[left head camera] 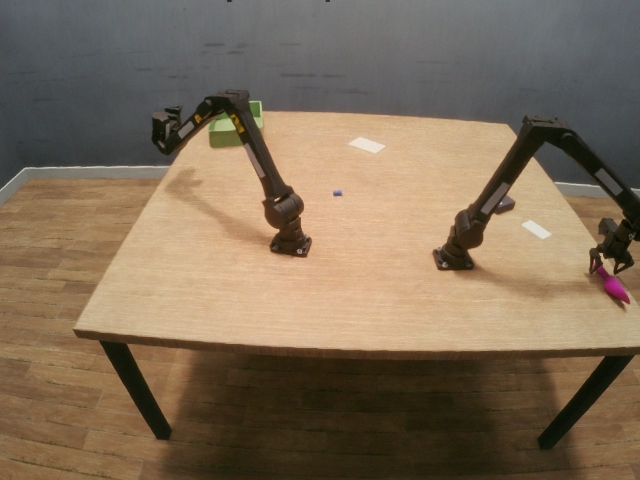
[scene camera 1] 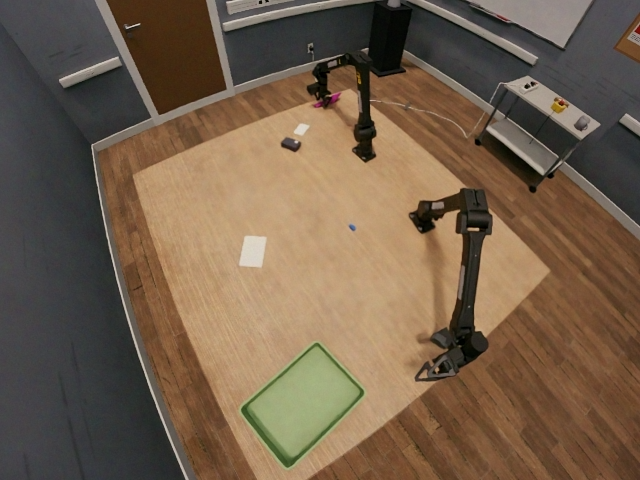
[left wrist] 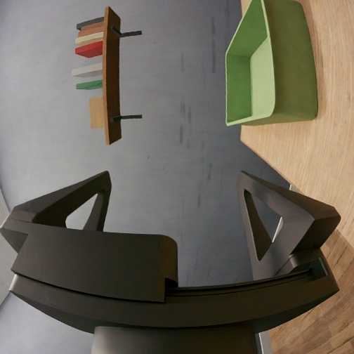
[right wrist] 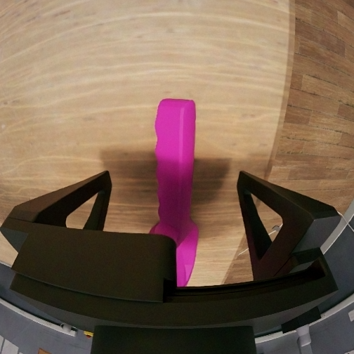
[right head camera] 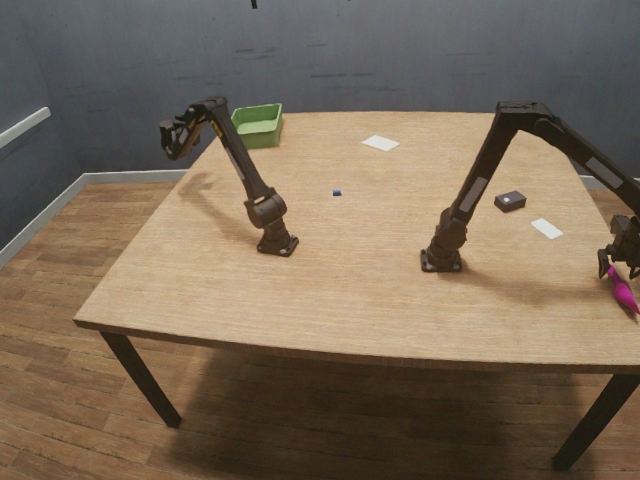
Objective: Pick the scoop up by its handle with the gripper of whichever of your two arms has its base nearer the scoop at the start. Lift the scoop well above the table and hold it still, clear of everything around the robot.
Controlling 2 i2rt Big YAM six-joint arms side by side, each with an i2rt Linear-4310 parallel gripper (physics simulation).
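Pixels of known places: left gripper, fingertip midpoint: (left head camera: 183, 116) (scene camera 1: 420, 377); right gripper, fingertip midpoint: (left head camera: 602, 273) (scene camera 1: 322, 103) (right head camera: 614, 277); left arm's base, origin of the base link: (left head camera: 291, 246) (scene camera 1: 421, 221) (right head camera: 278, 246); right arm's base, origin of the base link: (left head camera: 452, 260) (scene camera 1: 363, 153) (right head camera: 440, 262).
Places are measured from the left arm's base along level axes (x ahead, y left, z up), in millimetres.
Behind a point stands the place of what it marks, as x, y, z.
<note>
The magenta scoop (left head camera: 615, 288) {-15, -1040, 43} (right head camera: 624, 294) {-11, -1039, 46} (scene camera 1: 334, 98) {2, -1035, 37} (right wrist: 175, 135) lies on the table (left head camera: 361, 310) {-220, -261, 0} near its right edge in the head views. Its handle points up the right wrist view, and its blade is partly hidden behind the gripper body there. My right gripper (left head camera: 605, 270) {88, -1039, 15} (right head camera: 617, 276) {88, -1039, 15} (right wrist: 173, 177) is open, low over the scoop, with one finger on each side of the handle and a gap on both sides. My left gripper (scene camera 1: 424, 359) (left wrist: 173, 178) is open and empty, raised near the table edge at the bottom right of the scene view, far from the scoop.
A green tray (left head camera: 224, 138) {618, 493, 45} (right head camera: 263, 139) {658, 387, 45} (scene camera 1: 305, 403) {797, 515, 2} (left wrist: 295, 65) stands at the back left in the head views. A dark box (right head camera: 510, 201) {382, -716, 36} (scene camera 1: 290, 144) {421, -699, 36} and a small white sheet (right head camera: 546, 228) {302, -846, 1} (scene camera 1: 301, 129) {304, -844, 1} lie near the right arm. A blue piece (right head camera: 336, 192) {327, -90, 15} and larger white sheet (right head camera: 380, 143) {782, -144, 5} lie mid-table.
</note>
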